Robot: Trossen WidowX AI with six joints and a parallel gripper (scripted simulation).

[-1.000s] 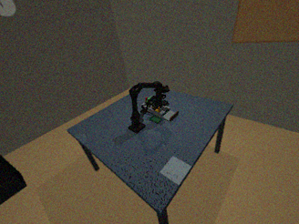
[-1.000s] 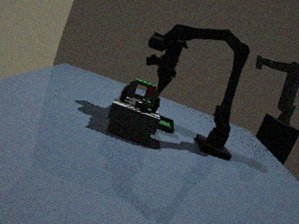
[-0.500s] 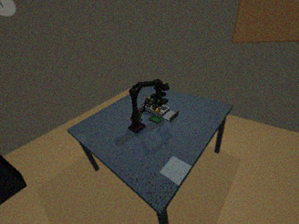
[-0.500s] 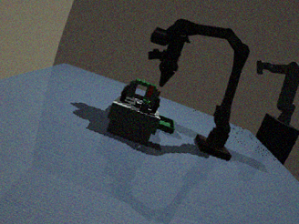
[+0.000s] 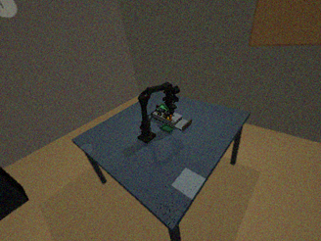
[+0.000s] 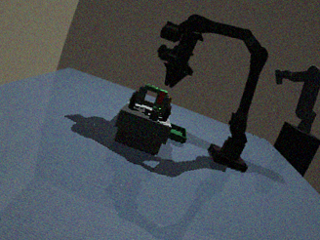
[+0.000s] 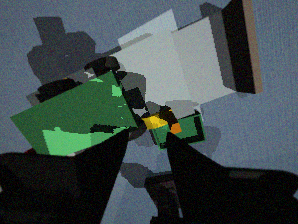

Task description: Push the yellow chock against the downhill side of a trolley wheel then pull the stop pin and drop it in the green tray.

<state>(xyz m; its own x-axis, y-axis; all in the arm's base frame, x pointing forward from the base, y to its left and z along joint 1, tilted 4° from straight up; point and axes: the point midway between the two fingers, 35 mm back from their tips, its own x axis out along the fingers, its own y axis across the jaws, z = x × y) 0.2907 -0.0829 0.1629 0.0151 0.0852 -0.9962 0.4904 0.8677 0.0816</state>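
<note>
The red-headed stop pin is 20 mm ahead of my gripper tip, 190 mm to the left of it and 30 mm below it. The rest, counted from my gripper tip: grey ramp (40 mm ahead, 80 mm to the left, 120 mm below); then yellow chock (20 mm behind, 80 mm below); then green-topped trolley (40 mm ahead, 90 mm to the left, 50 mm below).
</note>
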